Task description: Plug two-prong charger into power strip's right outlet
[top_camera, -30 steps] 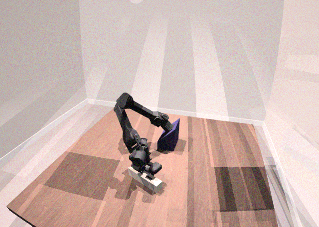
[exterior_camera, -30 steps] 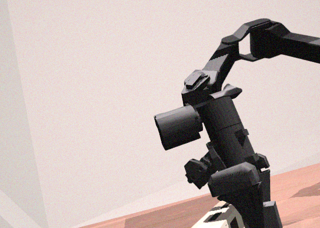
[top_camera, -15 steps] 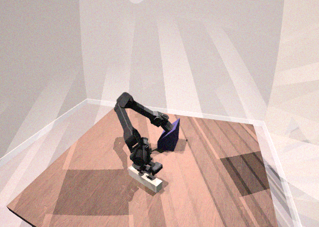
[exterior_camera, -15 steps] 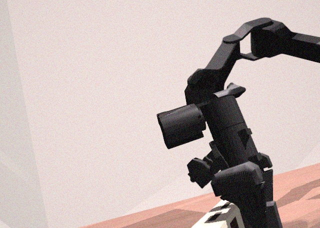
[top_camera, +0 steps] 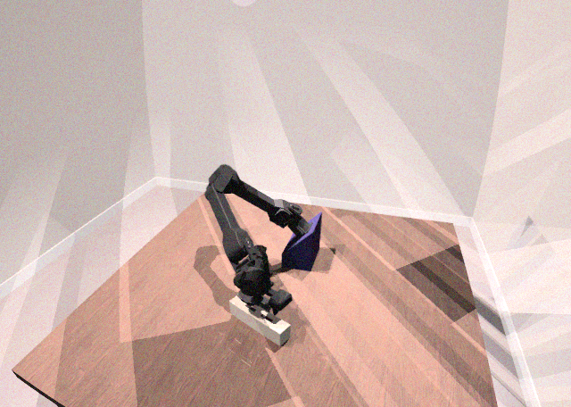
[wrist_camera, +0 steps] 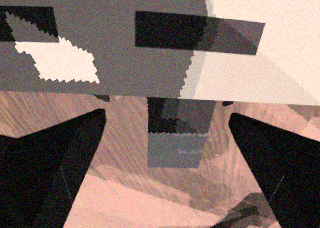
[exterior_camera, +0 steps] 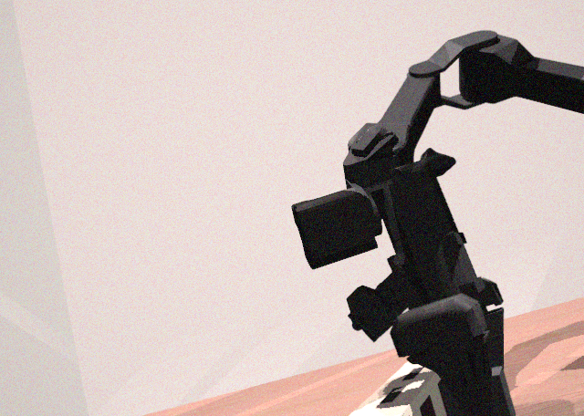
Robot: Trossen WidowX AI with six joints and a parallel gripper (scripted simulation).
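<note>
The dark charger lies 2 cm ahead of my gripper tip, 1 cm to the right of it and 1 cm above it.
</note>
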